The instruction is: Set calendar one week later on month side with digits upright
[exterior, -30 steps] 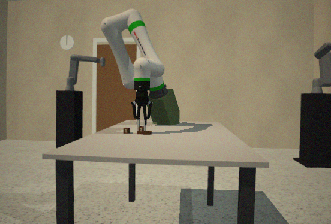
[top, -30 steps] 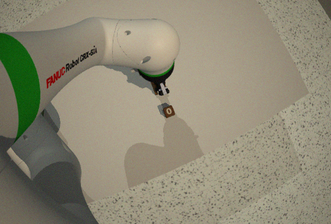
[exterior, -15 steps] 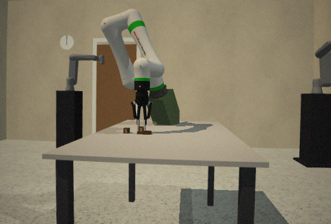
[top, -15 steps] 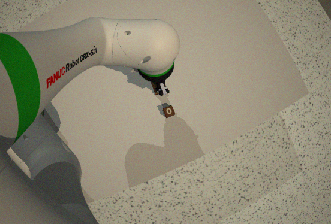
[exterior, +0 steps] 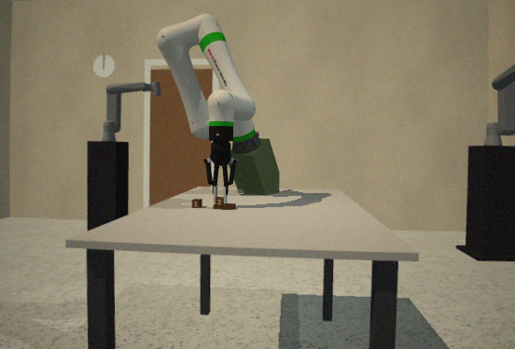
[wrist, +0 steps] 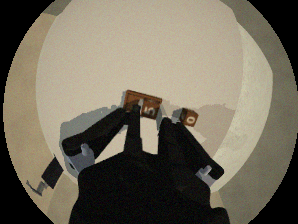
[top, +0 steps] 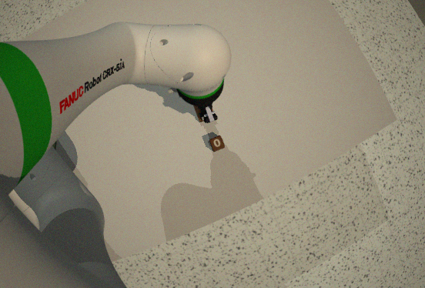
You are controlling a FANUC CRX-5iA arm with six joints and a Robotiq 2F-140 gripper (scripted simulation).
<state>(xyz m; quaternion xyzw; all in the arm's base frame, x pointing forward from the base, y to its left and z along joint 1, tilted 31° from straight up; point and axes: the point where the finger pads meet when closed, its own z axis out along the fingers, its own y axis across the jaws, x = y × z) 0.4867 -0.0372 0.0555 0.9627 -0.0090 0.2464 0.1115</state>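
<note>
Now: the brown tray 2 cm to the left of my hand and 4 cm below it.
</note>
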